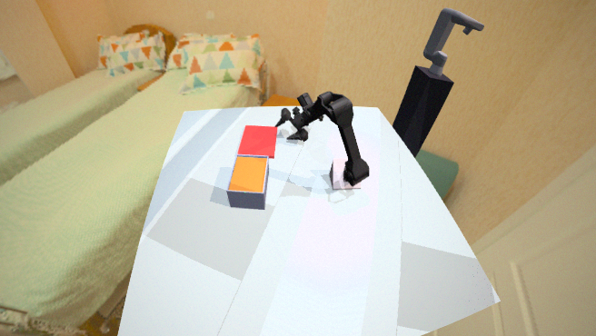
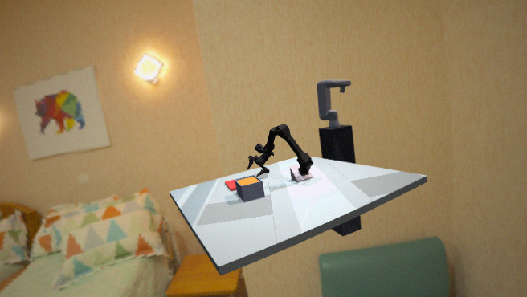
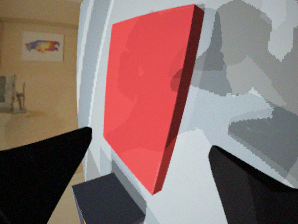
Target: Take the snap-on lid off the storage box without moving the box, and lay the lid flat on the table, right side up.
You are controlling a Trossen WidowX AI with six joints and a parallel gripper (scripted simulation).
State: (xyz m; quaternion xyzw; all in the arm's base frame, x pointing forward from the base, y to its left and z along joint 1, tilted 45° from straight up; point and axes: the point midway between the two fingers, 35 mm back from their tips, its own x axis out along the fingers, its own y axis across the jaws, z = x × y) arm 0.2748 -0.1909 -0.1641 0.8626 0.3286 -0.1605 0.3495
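Now: the red lid 110 mm ahead of my gripper tip and 50 mm below it. From my gripper tip the other things lie so: storage box 300 mm to the left, 120 mm ahead, 10 mm below.
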